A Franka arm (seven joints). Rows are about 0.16 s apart.
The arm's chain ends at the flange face. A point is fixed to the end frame.
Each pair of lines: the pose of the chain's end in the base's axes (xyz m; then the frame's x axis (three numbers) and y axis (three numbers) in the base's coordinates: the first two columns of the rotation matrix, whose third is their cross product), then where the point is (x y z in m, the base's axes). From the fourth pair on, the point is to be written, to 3 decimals.
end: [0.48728, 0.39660, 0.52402, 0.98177, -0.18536, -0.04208, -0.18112, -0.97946, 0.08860]
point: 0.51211 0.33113 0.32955
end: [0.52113, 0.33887, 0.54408, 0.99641, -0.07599, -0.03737, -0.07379, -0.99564, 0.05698]
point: 0.55435 0.28260 0.34798
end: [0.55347, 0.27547, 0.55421, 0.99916, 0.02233, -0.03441, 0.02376, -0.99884, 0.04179]
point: 0.59254 0.22572 0.35743
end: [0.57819, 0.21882, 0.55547, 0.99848, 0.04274, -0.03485, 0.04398, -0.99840, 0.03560]
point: 0.618 0.171 0.358
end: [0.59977, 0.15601, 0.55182, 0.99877, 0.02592, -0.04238, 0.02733, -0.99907, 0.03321]
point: 0.637 0.108 0.354
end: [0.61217, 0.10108, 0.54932, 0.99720, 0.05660, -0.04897, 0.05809, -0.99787, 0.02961]
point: 0.650 0.055 0.351
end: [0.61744, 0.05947, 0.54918, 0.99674, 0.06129, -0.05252, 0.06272, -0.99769, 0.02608]
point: 0.655 0.014 0.351
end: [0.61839, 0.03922, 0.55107, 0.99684, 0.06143, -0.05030, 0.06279, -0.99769, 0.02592]
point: 0.656 -0.006 0.353
